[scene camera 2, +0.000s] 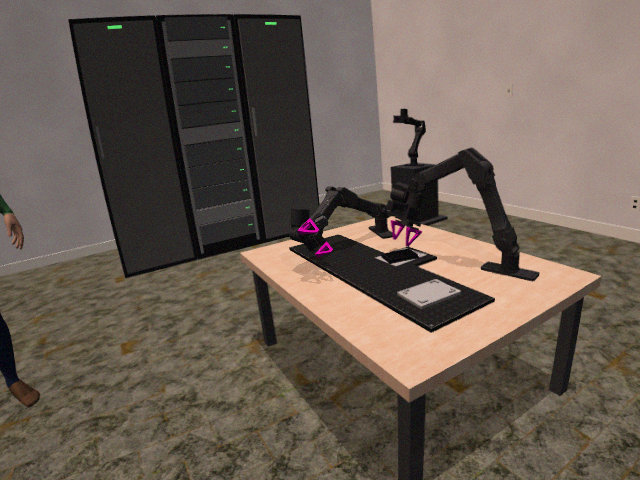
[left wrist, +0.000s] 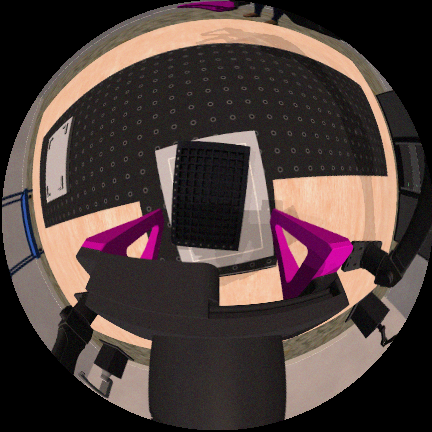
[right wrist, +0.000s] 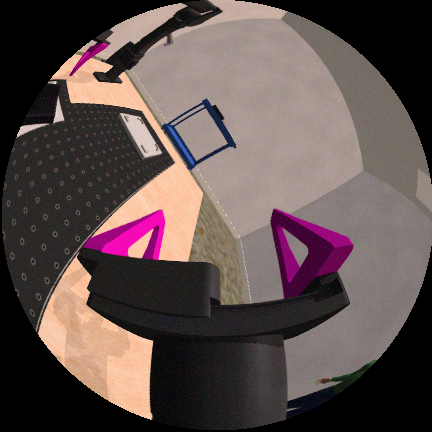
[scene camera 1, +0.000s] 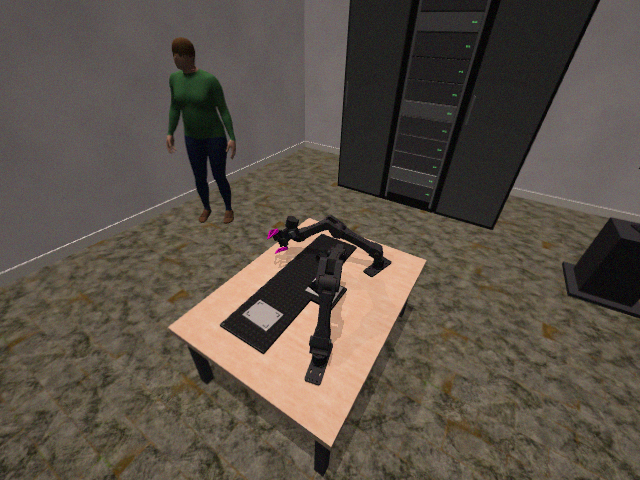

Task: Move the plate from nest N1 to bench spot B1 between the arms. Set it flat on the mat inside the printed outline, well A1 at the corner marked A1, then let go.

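Pixels of known places: left gripper, fingertip midpoint: [scene camera 2: 400, 242] [left wrist: 216, 214]; right gripper, fingertip midpoint: [scene camera 2: 325, 241] [right wrist: 217, 214] [scene camera 1: 271, 246]; left arm's base, link origin: [scene camera 2: 509, 272] [right wrist: 107, 78] [scene camera 1: 319, 361]; right arm's base, link origin: [scene camera 2: 381, 232] [left wrist: 364, 253] [scene camera 1: 377, 267].
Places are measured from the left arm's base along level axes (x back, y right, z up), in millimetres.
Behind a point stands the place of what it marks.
Note:
The black well plate [scene camera 2: 400, 255] {x -128, y 396, z 27 mm} [left wrist: 210, 195] {x -120, y 407, z 28 mm} [right wrist: 44, 105] lies on the pale mat [left wrist: 257, 172] {x -124, y 470, z 15 mm} between the arms. In the left wrist view it is turned relative to the printed outline [left wrist: 262, 247] {x -29, y 443, z 14 mm}, whose right side and lower right corner show beside it; its lower left part seems to cross the outline's left line. The A1 mark cannot be read. My left gripper [scene camera 2: 402, 241] {x -107, y 408, z 73 mm} [left wrist: 216, 214] {x -107, y 408, z 73 mm} is open above the plate, fingers clear of it. My right gripper [scene camera 1: 272, 244] {x -447, y 484, z 167 mm} [scene camera 2: 316, 238] {x -447, y 484, z 167 mm} [right wrist: 217, 214] {x -447, y 484, z 167 mm} is open and empty, away from the plate. In scene camera 1 the left arm hides much of the plate.
A pale nest with corner brackets [scene camera 1: 262, 315] {x -336, y 127, z 25 mm} [scene camera 2: 429, 292] {x -342, y 130, z 25 mm} [left wrist: 59, 160] {x -318, y 162, z 25 mm} [right wrist: 141, 135] {x -344, y 145, z 25 mm} holds no plate; its label is unreadable. It sits at one end of the black perforated board [scene camera 1: 281, 286] {x -335, y 349, z 13 mm} [scene camera 2: 361, 266] {x -275, y 477, z 13 mm} [left wrist: 220, 80] {x -270, y 483, z 13 mm} [right wrist: 65, 165] {x -295, y 420, z 13 mm}. A person [scene camera 1: 199, 103] stands beyond the table.

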